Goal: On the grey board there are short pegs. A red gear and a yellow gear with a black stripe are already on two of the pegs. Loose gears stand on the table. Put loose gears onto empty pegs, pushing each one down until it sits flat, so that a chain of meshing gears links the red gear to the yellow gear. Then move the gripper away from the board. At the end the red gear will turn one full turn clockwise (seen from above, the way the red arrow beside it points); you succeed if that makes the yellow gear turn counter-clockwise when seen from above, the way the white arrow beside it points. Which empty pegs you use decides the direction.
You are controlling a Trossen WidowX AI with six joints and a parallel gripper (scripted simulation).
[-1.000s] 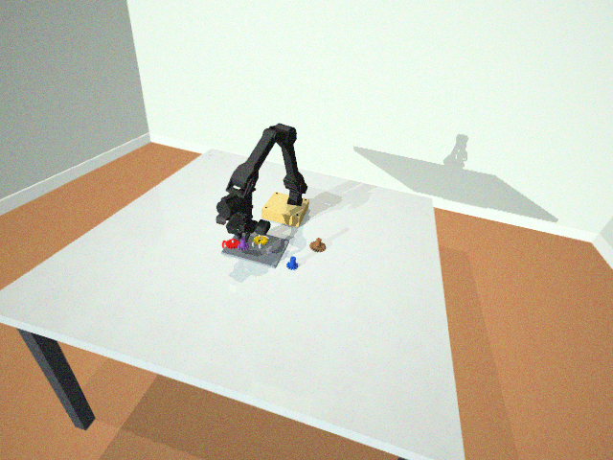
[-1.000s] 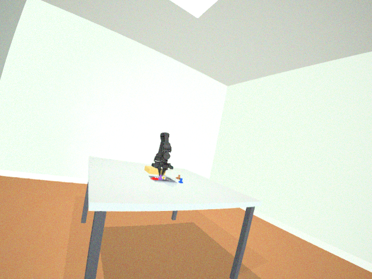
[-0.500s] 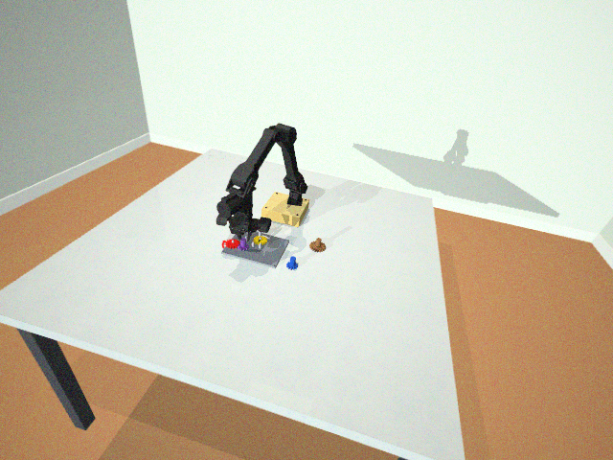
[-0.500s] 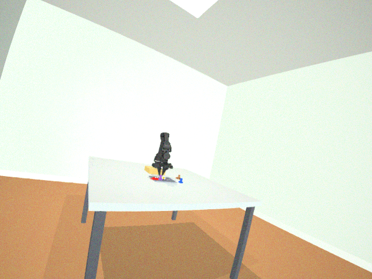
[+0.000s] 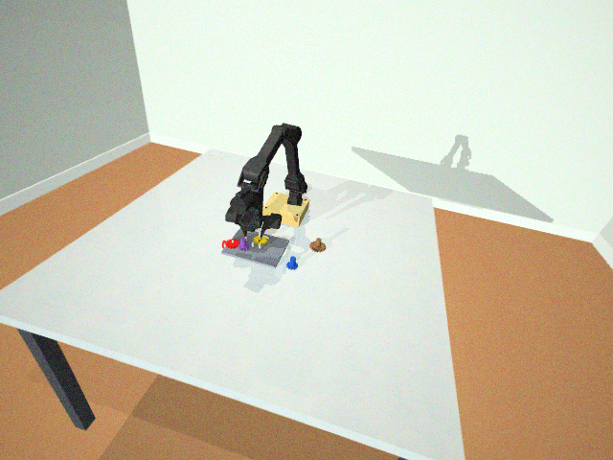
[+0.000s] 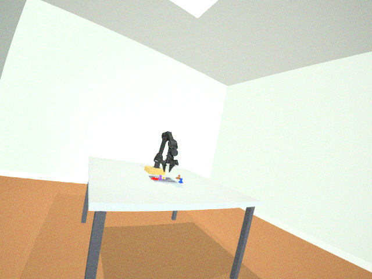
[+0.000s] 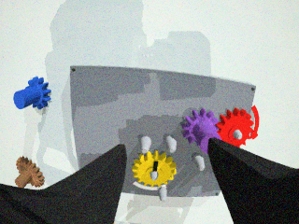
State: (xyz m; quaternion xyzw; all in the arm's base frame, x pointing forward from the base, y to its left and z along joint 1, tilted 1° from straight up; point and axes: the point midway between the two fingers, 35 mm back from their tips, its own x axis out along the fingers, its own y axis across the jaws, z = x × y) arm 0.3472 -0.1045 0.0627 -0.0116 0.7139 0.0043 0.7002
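Now: the blue gear 3 cm ahead of my gripper tip, 15 cm to the left of it and 6 cm below it. The rest, counted from my gripper tip: yellow gear (7 cm behind, 1 cm to the left, 6 cm below); red gear (3 cm behind, 8 cm to the right, 6 cm below); purple gear (2 cm behind, 4 cm to the right, 6 cm below).
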